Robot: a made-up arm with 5 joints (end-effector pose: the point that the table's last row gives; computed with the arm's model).
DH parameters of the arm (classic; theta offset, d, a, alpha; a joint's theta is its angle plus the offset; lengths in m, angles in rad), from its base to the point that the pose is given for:
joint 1: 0 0.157 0.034 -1.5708
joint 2: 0 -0.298 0.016 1.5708
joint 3: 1.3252 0 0.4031 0
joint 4: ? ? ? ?
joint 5: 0 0.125 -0.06 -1.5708
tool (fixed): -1.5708 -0.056 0 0
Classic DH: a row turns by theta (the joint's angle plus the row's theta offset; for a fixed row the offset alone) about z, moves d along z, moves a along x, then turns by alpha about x.
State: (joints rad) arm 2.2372 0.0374 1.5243 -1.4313 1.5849
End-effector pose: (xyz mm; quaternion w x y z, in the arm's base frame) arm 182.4 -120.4 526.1 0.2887 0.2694 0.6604 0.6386
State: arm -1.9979 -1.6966 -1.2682 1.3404 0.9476
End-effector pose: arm -39.1 422.7 649.5 0.6304 -0.4017 -0.5884 -0.3083
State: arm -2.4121 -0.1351 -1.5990 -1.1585 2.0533
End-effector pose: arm -610.9 214.9 590.3 0.4484 0.7187 0.4855 0.2161
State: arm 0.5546 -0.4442 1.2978 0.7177 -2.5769
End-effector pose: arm -489.3 -319.1 414.9 0.0646 0.3050 0.9445 -0.1032
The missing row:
joint 4: 0.2456 0.419 0.045 1.5708
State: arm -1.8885 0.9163 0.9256 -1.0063 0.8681
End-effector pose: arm -22.0 -240.2 448.6 0.3040 0.5240 -0.0660 -0.7929
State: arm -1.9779 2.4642 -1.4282 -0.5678 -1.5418
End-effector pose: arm -434.2 124.6 -436.7 0.1023 -0.0875 -0.8883 -0.4392
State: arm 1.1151 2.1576 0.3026 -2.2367 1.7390
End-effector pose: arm 184.0 258.2 -90.5 0.9523 -0.2370 -0.1174 -0.1525
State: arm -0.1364 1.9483 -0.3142 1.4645 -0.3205
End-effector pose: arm 295.3 106.4 -271.2 0.5641 0.4115 0.6098 0.3749
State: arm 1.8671 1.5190 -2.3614 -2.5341 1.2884
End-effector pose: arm 371.7 518.9 11.7 0.0654 -0.1553 0.9696 0.1772
